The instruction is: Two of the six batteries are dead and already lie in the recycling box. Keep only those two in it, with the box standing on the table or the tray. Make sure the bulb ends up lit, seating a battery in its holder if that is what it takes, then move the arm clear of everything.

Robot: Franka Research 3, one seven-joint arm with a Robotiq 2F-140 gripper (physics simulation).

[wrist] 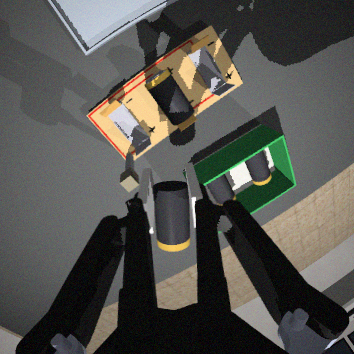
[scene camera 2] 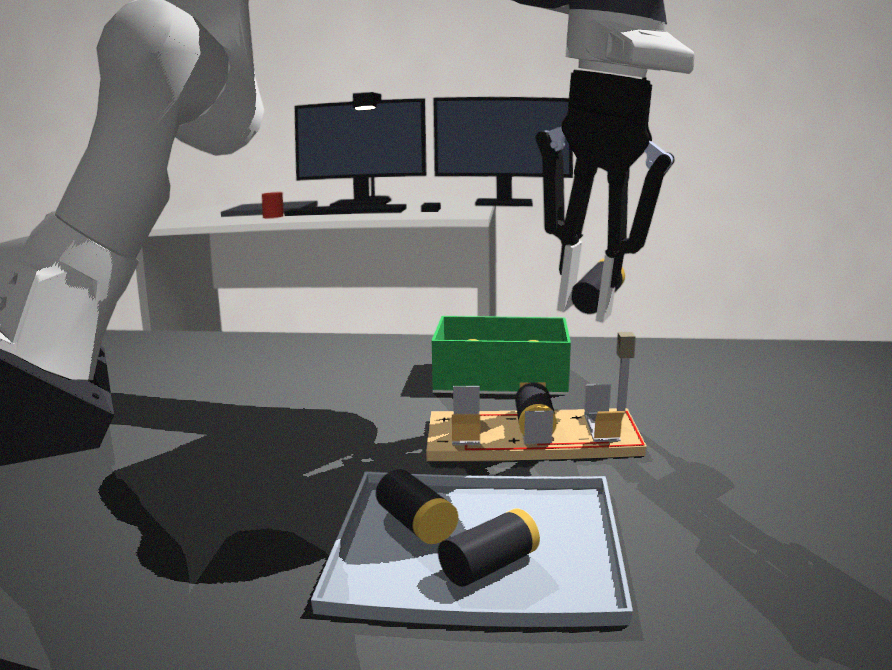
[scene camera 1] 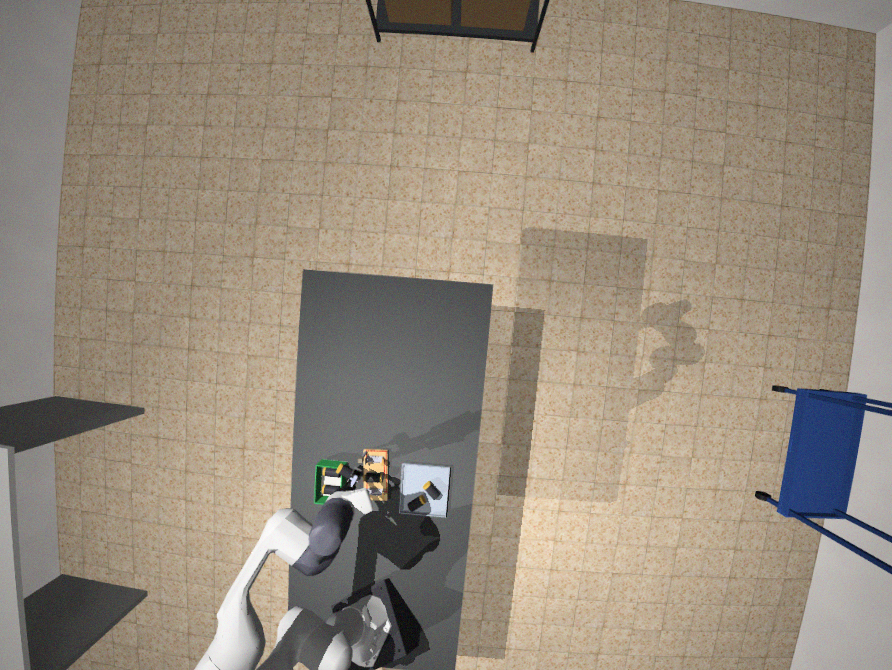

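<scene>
My gripper (scene camera 2: 585, 307) (wrist: 168, 177) is shut on a black battery with a yellow end (scene camera 2: 591, 289) (wrist: 172, 215), held tilted in the air beyond the holder and near the green box. The wooden holder (scene camera 2: 438, 454) (wrist: 145, 111) has a battery (scene camera 2: 533, 403) (wrist: 170, 100) in its middle slot; its outer slots show bare metal clips. The bulb (scene camera 2: 625, 344) (wrist: 129, 181), a tan block on a post, looks dull and unlit. The green box (scene camera 2: 501, 366) (wrist: 291, 162) stands upright with two batteries (wrist: 258, 167) (wrist: 221, 190) inside. Two batteries (scene camera 2: 414, 504) (scene camera 2: 488, 546) lie on the tray (scene camera 2: 576, 584).
The grey table (scene camera 1: 396, 338) carries the box, holder and tray side by side. A desk (scene camera 2: 346, 256) with two monitors (scene camera 2: 360, 140) (scene camera 2: 497, 137) and a red cup (scene camera 2: 271, 204) stands behind. A blue chair (scene camera 1: 822, 454) is at the far right of the overhead view.
</scene>
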